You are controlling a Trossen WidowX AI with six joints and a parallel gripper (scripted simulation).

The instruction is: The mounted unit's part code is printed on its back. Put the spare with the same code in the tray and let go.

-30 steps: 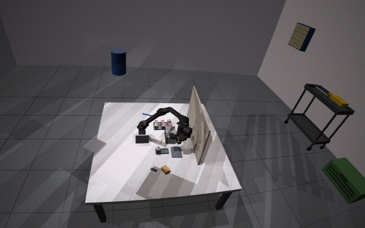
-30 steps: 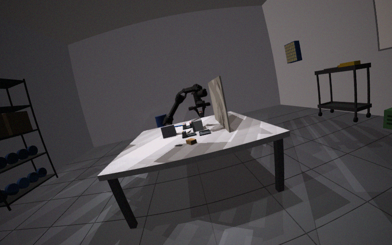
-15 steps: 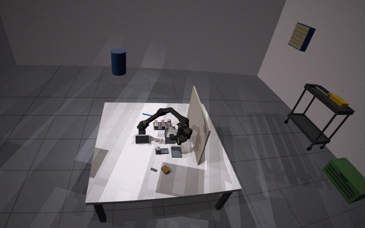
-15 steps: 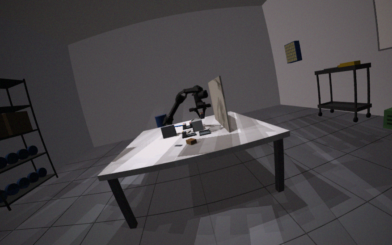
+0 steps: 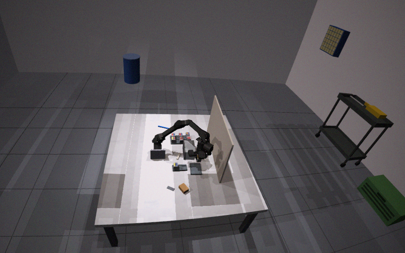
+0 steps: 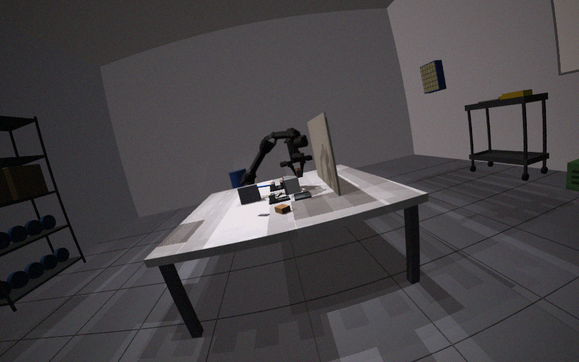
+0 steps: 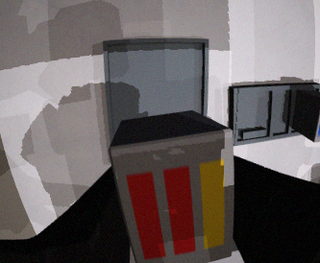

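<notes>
The holder is 150 mm behind my gripper tip, 10 mm to the left of it and 120 mm below it. The rest, counted from my gripper tip: mounted unit: 70 mm behind, 200 mm to the left, 80 mm below; then orange box: 120 mm behind, 210 mm to the right, 120 mm below; then spare: 30 mm above.
</notes>
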